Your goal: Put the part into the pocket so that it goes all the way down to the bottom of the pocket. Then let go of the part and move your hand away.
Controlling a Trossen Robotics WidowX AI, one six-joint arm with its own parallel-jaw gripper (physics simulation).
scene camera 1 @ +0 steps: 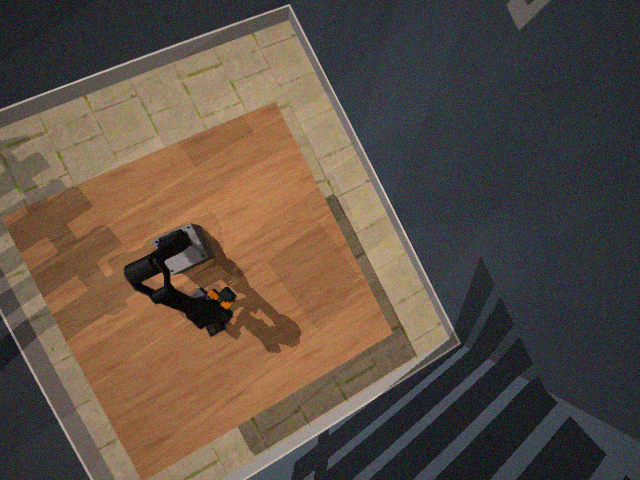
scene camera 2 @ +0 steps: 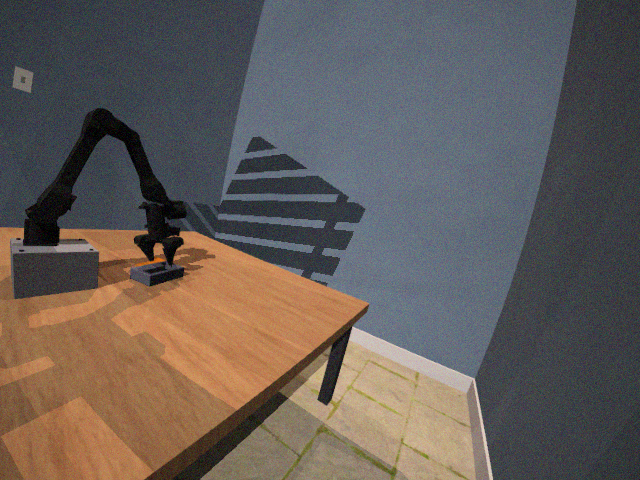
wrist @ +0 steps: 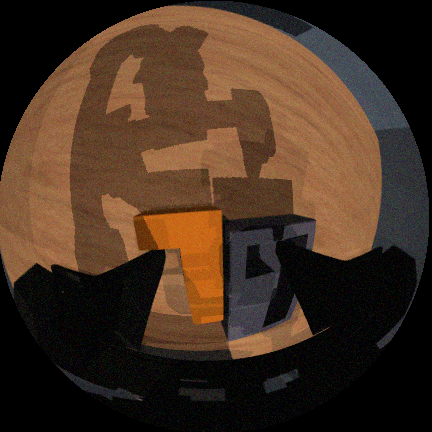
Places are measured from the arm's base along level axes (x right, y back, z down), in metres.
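Pixels of known places: gripper, fingertip midpoint: (scene camera 2: 161, 263) (wrist: 221, 249); arm's base at its link origin: (scene camera 1: 181, 241) (scene camera 2: 40, 243).
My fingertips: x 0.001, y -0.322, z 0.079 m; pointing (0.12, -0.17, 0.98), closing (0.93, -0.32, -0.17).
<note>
Ahead of a thing's pixels: the offset from my fingertips to its middle. "*": to the spot under its first point. Level surfaces: height alone.
The orange L-shaped part {dy +0.033, dx -0.021, dz +0.011 m} (scene camera 1: 212, 295) (scene camera 2: 146, 263) (wrist: 201, 250) is outside the pocket, close beside the dark grey block {dy +0.033, dx +0.063, dz +0.008 m} (scene camera 2: 150, 276) (wrist: 237, 305). In the wrist view its long leg runs along the block's left wall and its short arm points left. The pocket {* dy +0.060, dx +0.107, dz +0.009 m} (wrist: 280, 300) is an opening in the block's top, partly hidden by a finger. My gripper (scene camera 2: 161, 262) (wrist: 221, 249) is open and empty, low over both. In the wrist view the left fingertip is left of the part's long leg and the right fingertip is over the pocket. Whether the fingers touch anything is unclear.
The grey robot base (scene camera 1: 195, 253) (scene camera 2: 54, 271) stands on the wooden table {dz +0.026 m} (scene camera 1: 206, 382) (scene camera 2: 227, 335) near the block. The arm's shadow falls across the table beyond the part. The table's edge and a dark leg (scene camera 2: 334, 366) show in scene camera 2.
</note>
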